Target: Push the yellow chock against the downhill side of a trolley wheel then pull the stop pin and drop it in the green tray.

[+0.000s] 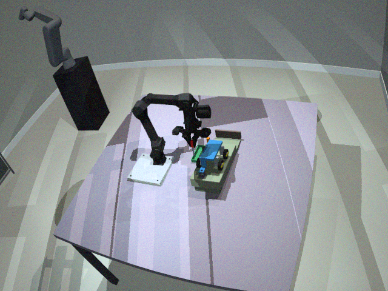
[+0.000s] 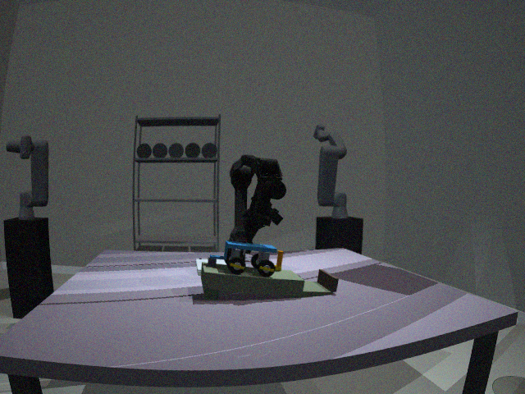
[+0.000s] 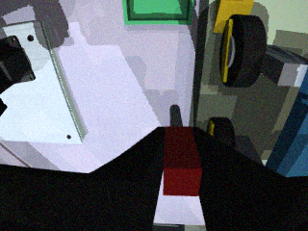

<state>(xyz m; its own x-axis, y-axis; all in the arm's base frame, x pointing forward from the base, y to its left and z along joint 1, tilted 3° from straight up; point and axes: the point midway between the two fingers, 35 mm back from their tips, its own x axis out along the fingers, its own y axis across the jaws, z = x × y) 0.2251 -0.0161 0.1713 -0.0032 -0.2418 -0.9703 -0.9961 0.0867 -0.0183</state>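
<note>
My gripper tip is 160 mm above the green tray, 90 mm to the right of it and 10 mm past it. Round my gripper tip: stop pin right at my gripper tip; yellow chock 70 mm to the left, 70 mm below, 50 mm ahead; blue trolley 100 mm ahead, 40 mm below, 20 mm to the right.
</note>
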